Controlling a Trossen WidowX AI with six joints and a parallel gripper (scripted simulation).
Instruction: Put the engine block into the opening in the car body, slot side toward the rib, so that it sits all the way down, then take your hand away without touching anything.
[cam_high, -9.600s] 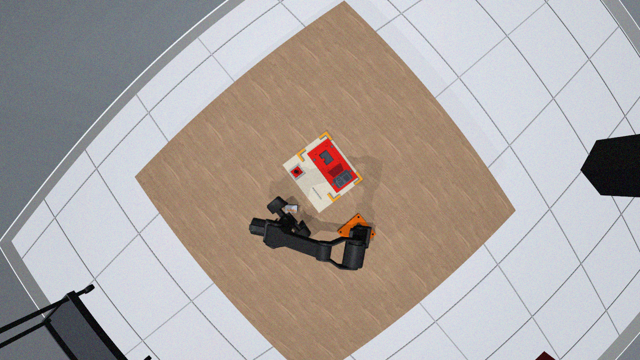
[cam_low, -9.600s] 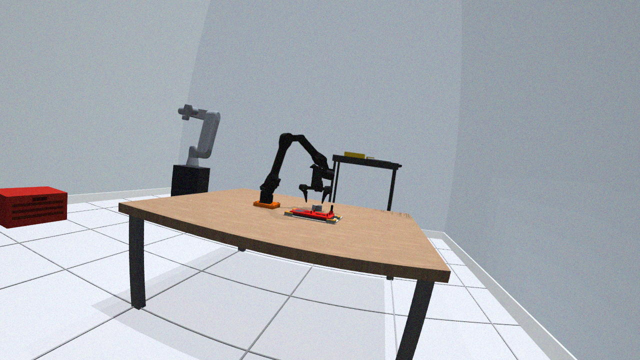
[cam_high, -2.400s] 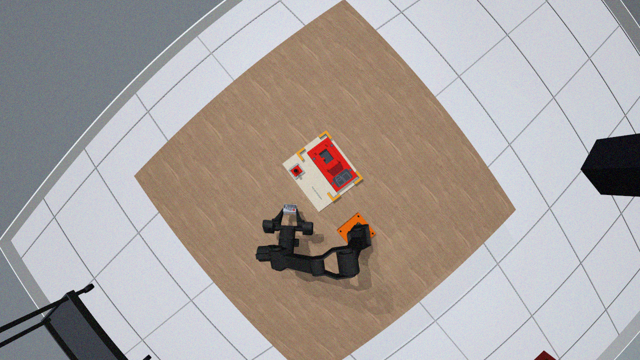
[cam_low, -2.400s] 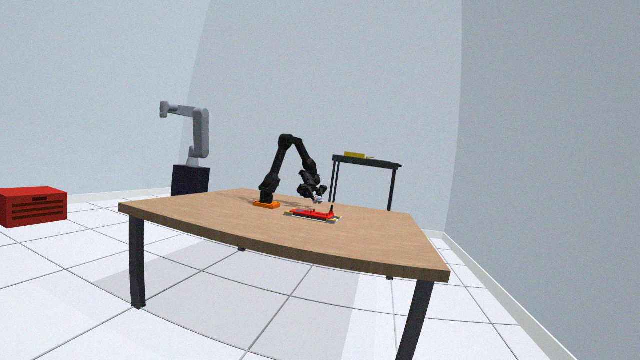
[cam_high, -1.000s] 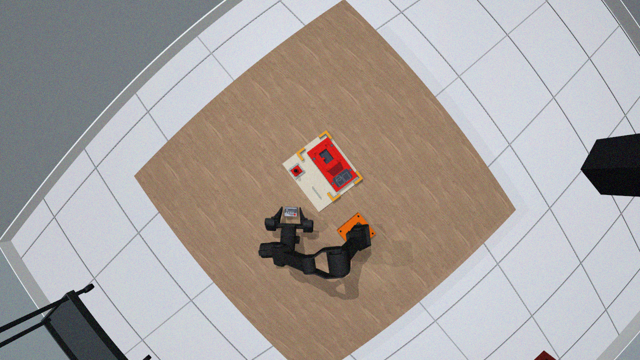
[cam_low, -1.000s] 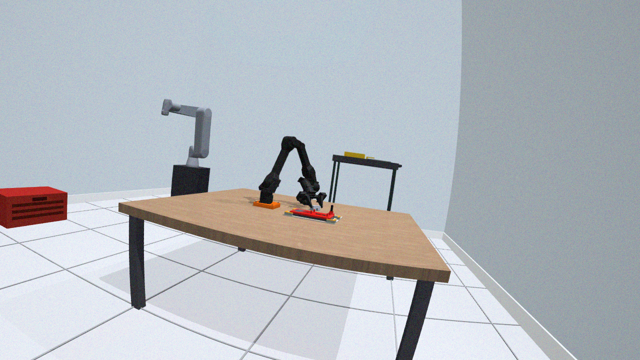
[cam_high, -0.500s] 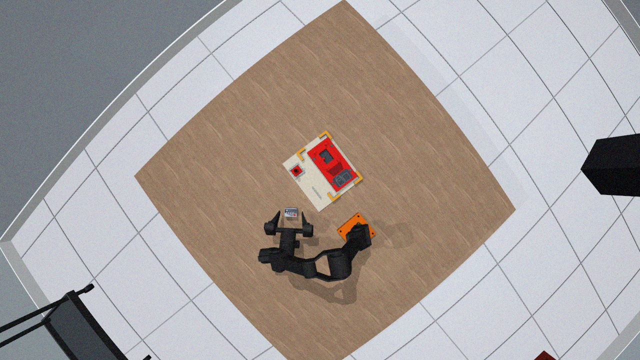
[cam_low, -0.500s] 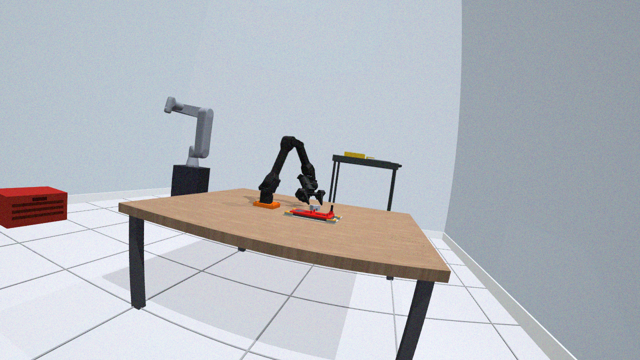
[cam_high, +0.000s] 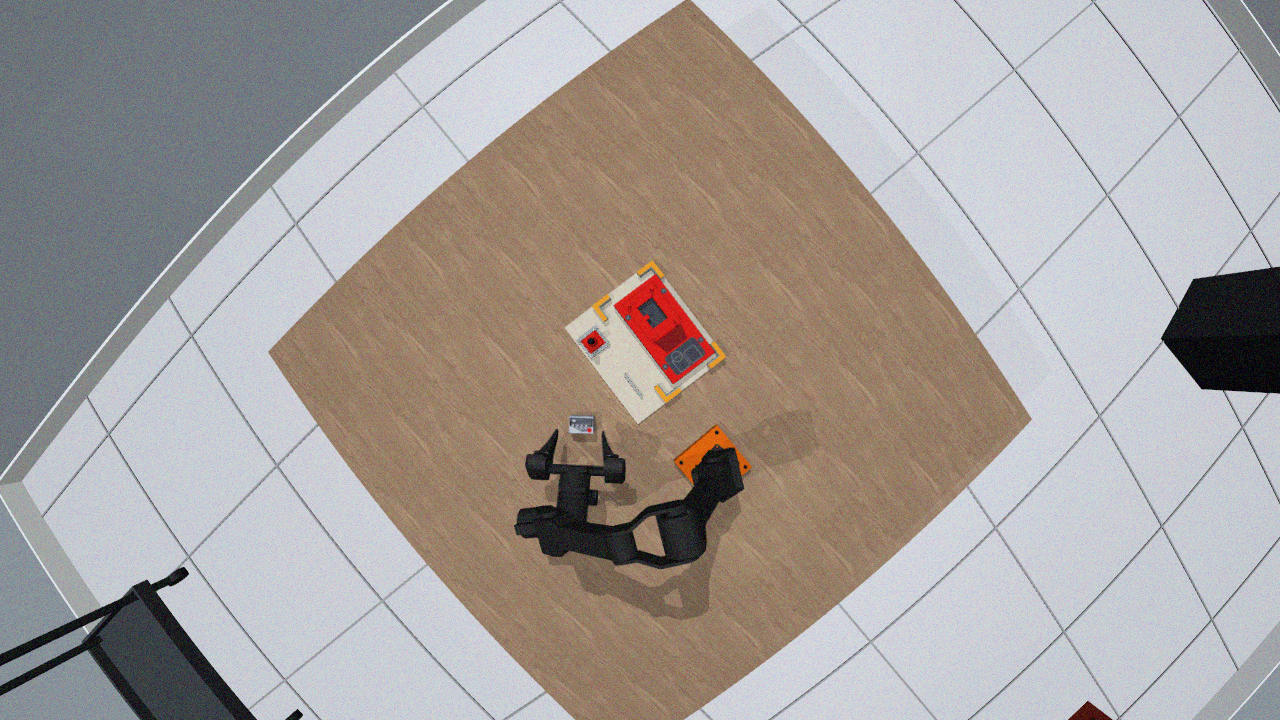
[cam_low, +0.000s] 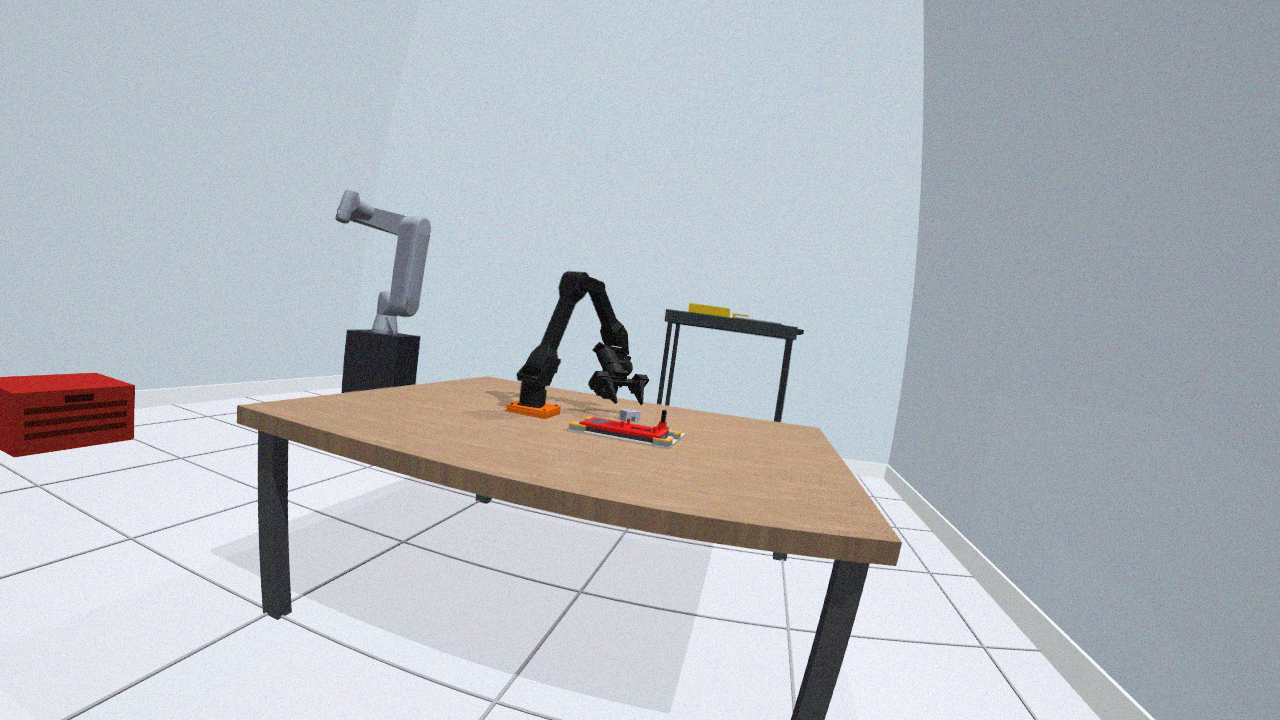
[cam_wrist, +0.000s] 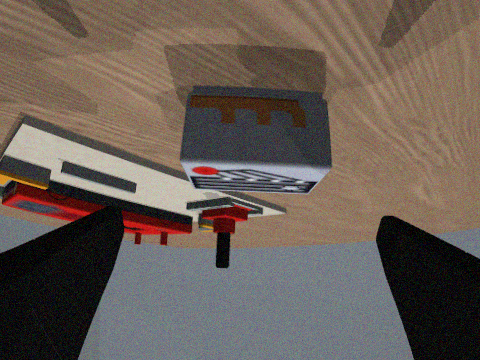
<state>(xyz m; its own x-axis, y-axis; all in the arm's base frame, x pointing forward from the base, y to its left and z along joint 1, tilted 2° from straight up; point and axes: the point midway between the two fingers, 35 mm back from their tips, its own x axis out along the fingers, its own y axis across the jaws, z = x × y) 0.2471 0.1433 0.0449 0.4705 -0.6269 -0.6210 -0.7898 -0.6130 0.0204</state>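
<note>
My gripper tip is now 10 mm short of the engine block, 10 mm to the left of it and 40 mm above it. From my gripper tip the other things lie so: small stand 100 mm ahead, 150 mm to the right, 10 mm below.
</note>
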